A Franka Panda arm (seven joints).
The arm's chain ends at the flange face. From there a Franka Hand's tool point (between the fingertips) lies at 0.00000 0.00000 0.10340 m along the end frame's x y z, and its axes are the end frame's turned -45 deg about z.
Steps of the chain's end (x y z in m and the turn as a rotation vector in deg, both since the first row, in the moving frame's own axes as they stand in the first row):
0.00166 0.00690 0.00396 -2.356 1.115 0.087
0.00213 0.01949 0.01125 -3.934 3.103 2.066
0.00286 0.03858 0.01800 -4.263 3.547 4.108
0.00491 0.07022 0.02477 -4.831 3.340 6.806
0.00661 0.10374 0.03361 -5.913 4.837 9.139
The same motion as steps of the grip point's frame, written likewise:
-0.00529 0.01048 0.00385 -2.454 -0.878 0.087
-0.01350 0.02424 0.01085 -4.976 -0.588 2.066
-0.02653 0.03921 0.01752 -5.523 -0.506 4.108
-0.04869 0.06340 0.02423 -5.778 -1.054 6.806
-0.07113 0.09154 0.03269 -7.601 -0.761 9.139

